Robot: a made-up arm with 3 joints. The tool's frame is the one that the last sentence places. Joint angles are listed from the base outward.
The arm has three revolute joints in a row. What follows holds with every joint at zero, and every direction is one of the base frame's. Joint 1 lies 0.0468 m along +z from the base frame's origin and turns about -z. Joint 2 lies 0.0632 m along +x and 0.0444 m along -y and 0.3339 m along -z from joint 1 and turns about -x. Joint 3 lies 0.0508 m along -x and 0.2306 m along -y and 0.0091 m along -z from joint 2 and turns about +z. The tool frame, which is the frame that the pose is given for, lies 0.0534 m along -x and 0.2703 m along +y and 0.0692 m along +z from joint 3; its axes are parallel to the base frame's.
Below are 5 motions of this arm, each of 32 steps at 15 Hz.
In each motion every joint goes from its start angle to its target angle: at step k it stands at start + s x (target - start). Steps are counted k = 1, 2, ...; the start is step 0. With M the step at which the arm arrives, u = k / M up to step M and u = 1 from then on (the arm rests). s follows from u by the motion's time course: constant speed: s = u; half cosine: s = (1 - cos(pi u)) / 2; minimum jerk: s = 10 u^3 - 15 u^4 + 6 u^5.
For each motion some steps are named. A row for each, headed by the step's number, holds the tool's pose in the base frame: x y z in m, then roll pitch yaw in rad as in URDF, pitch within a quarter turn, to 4 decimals.
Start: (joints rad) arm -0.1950 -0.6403 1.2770
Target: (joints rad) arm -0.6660 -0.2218 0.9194
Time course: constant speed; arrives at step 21
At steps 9, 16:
9: -0.1511 -0.2977 -0.3053 0.2115 -0.4127 1.4762
16: -0.1093 -0.2879 -0.2714 0.1768 -0.2699 1.5343

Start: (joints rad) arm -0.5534 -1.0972 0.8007
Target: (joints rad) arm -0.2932 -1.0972 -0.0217
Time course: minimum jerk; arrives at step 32
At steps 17, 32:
17: -0.0802 -0.1382 -0.2542 1.0727 -0.3026 0.5688
32: -0.0107 -0.0860 -0.2234 1.0971 0.0193 0.2833

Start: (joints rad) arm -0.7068 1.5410 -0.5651
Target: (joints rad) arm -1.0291 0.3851 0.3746
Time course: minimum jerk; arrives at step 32
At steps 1, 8, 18, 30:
1: 0.0745 0.0852 -0.3116 -1.5351 -0.5645 0.6878
8: 0.0503 0.0733 -0.3125 -1.4037 -0.4622 0.6651
18: -0.0482 -0.0190 -0.2752 -0.8290 0.0101 0.9146
30: -0.0529 -0.1266 -0.2321 -0.3634 0.1380 1.3755

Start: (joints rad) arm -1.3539 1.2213 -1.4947
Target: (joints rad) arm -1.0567 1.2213 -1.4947
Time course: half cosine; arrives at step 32
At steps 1, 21, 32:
1: 0.1006 0.2623 -0.1192 -0.2056 -1.2134 0.0015
21: 0.1550 0.2344 -0.1192 -0.2056 -1.2134 -0.2165
32: 0.1729 0.2215 -0.1192 -0.2056 -1.2134 -0.2950

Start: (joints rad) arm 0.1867 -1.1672 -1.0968
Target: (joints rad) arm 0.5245 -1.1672 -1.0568
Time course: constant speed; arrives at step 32
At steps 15, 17, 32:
15: 0.1709 -0.1906 -0.3147 0.8365 0.9446 -0.9766
17: 0.1665 -0.1938 -0.3142 0.8388 0.9427 -0.9948
32: 0.1318 -0.2146 -0.3106 0.8556 0.9287 -1.1322

